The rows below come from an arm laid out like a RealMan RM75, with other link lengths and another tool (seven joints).
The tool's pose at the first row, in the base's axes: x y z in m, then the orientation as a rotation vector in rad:
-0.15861, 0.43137, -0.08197, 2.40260, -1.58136, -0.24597
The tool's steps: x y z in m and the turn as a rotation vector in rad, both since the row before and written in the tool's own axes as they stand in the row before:
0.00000, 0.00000, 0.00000, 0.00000, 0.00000, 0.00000
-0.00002, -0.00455, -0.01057, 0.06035, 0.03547, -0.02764
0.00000, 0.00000, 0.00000, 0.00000, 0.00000, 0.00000
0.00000, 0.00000, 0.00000, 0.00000, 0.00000, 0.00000
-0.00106, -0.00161, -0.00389, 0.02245, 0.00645, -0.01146
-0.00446, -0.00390, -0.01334, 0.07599, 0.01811, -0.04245
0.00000, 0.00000, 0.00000, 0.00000, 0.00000, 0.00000
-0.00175, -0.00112, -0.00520, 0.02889, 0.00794, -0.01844
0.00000, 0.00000, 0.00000, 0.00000, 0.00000, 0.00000
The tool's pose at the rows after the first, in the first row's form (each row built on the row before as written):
-0.15861, 0.43137, -0.08197, 2.40260, -1.58136, -0.24597
-0.15170, 0.43435, -0.07326, 2.46148, -1.56264, -0.16213
-0.15170, 0.43435, -0.07326, 2.46148, -1.56264, -0.16213
-0.15170, 0.43435, -0.07326, 2.46148, -1.56264, -0.16213
-0.14992, 0.43646, -0.06991, 2.48591, -1.55638, -0.13914
-0.14595, 0.44375, -0.05790, 2.57171, -1.52992, -0.06488
-0.14595, 0.44375, -0.05790, 2.57171, -1.52992, -0.06488
-0.14523, 0.44636, -0.05300, 2.60530, -1.51557, -0.03483
-0.14523, 0.44636, -0.05300, 2.60530, -1.51557, -0.03483

